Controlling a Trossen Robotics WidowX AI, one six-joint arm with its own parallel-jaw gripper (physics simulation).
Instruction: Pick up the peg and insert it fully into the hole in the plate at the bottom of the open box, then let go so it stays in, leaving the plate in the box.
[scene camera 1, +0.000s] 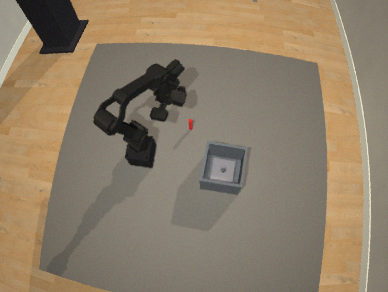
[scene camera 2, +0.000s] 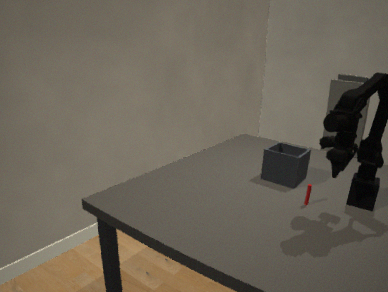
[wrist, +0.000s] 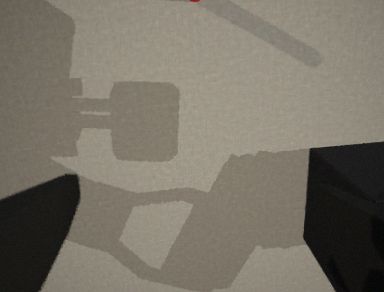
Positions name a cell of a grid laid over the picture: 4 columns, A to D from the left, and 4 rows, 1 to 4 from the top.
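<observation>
The gripper (wrist: C3) appears from the wrist, and both scene cameras show the gripper too, at (scene camera 1: B2) for the gripper in one and, for the same gripper, (scene camera 2: D3) in the other. With it in the scene is a grey box (scene camera 1: C3), and that box (scene camera 2: C3) is visible there as well, while in the wrist view the box is out of frame.
</observation>
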